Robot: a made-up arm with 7 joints.
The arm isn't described. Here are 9 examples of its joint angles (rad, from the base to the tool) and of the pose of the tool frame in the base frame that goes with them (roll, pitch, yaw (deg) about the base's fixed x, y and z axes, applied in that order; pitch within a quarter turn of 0, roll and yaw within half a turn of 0; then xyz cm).
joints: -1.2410 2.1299 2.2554 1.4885 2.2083 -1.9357 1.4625
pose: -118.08 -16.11 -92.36 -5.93 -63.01 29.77
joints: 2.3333 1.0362 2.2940 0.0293 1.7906 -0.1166 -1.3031
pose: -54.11 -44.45 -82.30 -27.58 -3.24 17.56
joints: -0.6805 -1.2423 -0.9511 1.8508 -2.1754 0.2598 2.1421
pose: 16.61 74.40 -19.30 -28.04 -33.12 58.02
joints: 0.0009 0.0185 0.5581 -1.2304 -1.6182 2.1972 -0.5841
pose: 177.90 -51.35 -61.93 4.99 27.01 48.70
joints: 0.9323 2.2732 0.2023 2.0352 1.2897 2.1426 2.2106
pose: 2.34 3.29 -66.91 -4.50 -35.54 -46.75
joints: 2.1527 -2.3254 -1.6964 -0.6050 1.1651 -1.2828 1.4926
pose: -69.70 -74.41 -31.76 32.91 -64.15 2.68
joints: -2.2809 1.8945 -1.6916 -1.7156 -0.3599 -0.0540 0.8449
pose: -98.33 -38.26 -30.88 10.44 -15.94 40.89
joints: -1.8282 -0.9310 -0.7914 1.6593 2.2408 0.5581 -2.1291
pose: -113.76 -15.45 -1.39 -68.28 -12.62 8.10
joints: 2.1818 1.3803 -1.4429 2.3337 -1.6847 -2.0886 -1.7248
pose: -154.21 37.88 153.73 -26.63 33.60 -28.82
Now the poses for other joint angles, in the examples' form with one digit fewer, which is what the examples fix.
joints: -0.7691 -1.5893 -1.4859 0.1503 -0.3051 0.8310 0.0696
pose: 161.3 -18.0 -122.8 -41.4 -39.4 75.1
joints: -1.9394 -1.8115 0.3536 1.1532 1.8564 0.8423 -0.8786
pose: -110.9 -1.1 57.6 -61.8 -26.4 12.6
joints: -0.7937 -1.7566 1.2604 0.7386 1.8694 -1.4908 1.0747
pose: 33.4 -54.0 -7.4 -4.0 -14.2 87.5
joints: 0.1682 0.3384 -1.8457 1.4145 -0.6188 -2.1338 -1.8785
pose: 68.1 54.2 19.6 30.3 39.2 17.2
